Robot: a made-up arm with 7 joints.
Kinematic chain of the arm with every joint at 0, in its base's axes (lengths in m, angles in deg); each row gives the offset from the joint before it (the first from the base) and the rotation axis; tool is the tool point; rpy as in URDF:
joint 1: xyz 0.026 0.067 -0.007 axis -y
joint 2: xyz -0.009 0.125 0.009 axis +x
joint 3: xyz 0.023 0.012 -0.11 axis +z
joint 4: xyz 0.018 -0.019 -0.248 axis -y
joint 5: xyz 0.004 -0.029 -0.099 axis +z
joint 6: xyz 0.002 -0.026 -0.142 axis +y
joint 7: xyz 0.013 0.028 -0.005 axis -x
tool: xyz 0.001 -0.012 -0.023 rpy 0 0 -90
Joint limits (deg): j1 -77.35..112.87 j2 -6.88..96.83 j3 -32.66..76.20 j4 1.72..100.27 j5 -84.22..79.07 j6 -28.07..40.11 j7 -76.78..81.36
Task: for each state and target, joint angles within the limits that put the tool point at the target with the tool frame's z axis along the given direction. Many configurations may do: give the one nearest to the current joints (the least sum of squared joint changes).
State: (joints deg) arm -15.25 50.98 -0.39 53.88 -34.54 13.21 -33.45
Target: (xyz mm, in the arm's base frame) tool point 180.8 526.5 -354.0 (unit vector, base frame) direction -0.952 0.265 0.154
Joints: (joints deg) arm -21.63 66.05 -14.38 72.52 -51.76 -8.49 -40.47
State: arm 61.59 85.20 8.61 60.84 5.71 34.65 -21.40
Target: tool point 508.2 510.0 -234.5 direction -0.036 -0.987 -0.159
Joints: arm 53.62 34.42 -9.92 15.87 -15.03 36.34 -53.00
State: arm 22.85 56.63 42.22 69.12 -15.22 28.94 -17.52
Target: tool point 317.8 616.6 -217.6 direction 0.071 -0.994 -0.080
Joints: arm 12.46 39.41 41.17 62.27 -21.08 34.07 -31.32
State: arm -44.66 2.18 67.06 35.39 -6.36 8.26 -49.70
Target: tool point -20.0 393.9 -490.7 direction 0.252 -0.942 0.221
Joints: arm -30.99 -1.52 54.44 68.32 -4.66 4.54 -39.27
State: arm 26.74 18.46 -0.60 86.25 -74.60 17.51 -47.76
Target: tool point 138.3 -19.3 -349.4 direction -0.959 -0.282 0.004
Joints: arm -22.67 -6.88 -31.76 99.40 -57.79 30.91 -36.90
